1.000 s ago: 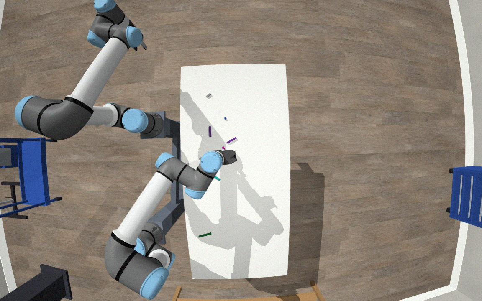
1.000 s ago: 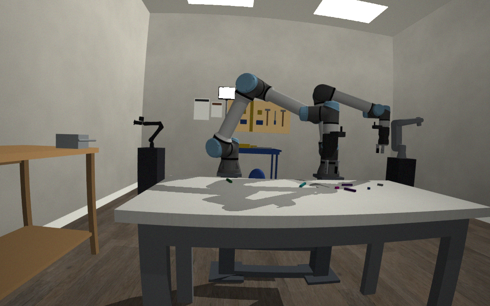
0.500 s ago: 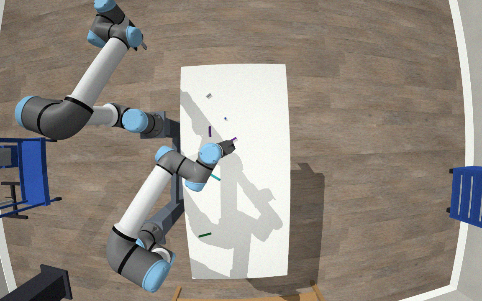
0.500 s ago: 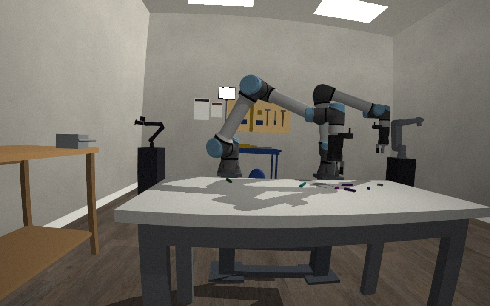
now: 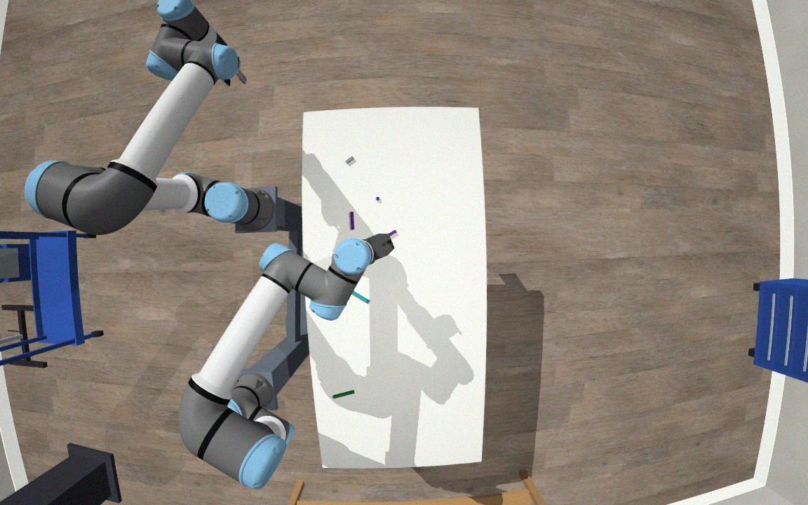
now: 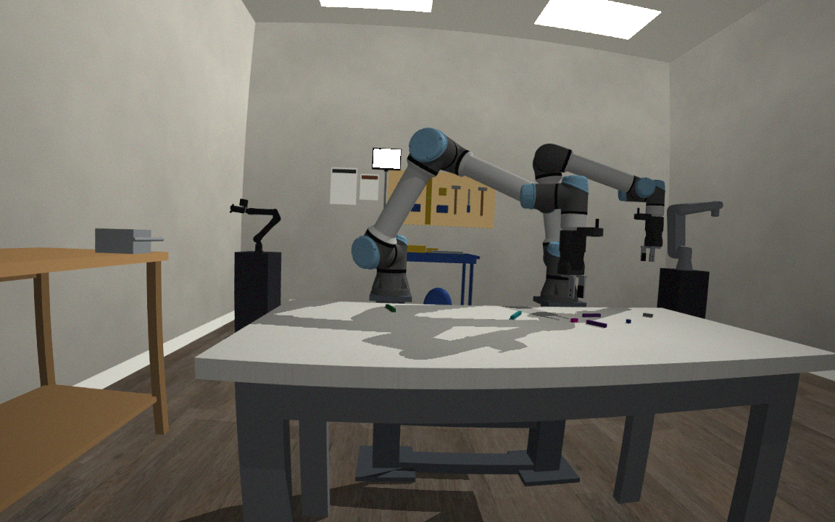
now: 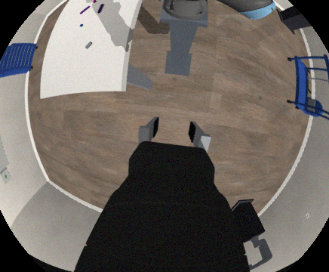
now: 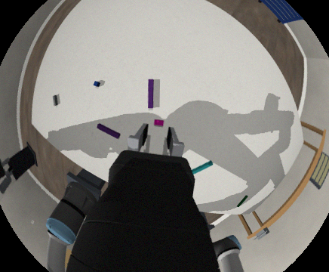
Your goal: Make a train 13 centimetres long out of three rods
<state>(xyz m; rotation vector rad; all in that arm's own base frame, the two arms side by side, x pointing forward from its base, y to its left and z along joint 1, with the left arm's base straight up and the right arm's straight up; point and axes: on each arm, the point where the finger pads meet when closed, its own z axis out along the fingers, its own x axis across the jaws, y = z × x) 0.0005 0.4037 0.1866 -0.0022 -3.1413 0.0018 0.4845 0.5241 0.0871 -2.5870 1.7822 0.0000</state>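
Note:
Right now my right hand is 80 mm above the magenta rod. The rest, counted from my right hand: blue rod (170 mm to the left, 80 mm below); then grey rod (100 mm behind, 300 mm to the left, 80 mm below); then turquoise rod (50 mm behind, 160 mm to the right, 80 mm below).

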